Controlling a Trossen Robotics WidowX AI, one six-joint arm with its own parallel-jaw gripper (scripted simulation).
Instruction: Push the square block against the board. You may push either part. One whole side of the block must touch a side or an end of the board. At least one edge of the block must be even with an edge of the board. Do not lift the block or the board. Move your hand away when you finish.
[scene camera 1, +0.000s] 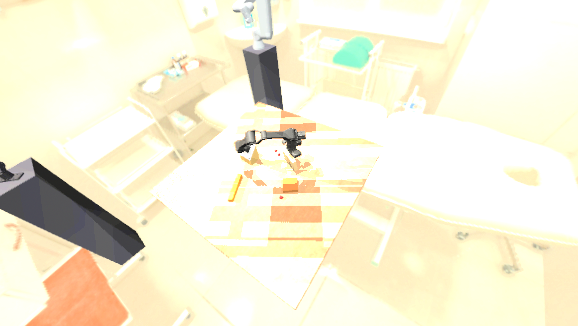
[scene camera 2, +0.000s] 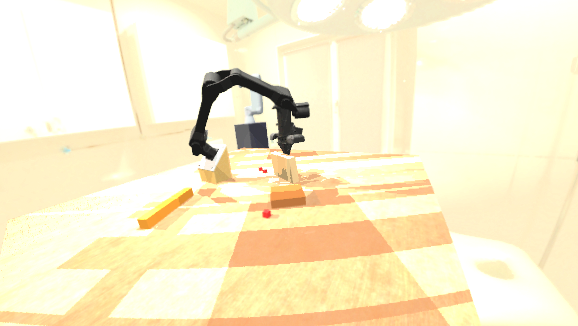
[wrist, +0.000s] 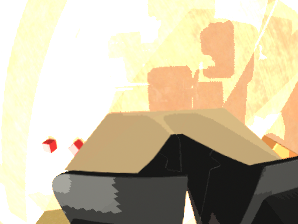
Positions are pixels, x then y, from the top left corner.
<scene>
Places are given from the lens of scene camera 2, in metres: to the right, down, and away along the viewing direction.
my gripper (scene camera 2: 287, 157): -0.01, -0.02, 0.78
square block (scene camera 2: 285, 196): -0.01, 0.10, 0.56
board (scene camera 2: 148, 220): -0.39, 0.16, 0.47
The marked spots on the square block and the board are 0.39 m apart.
</scene>
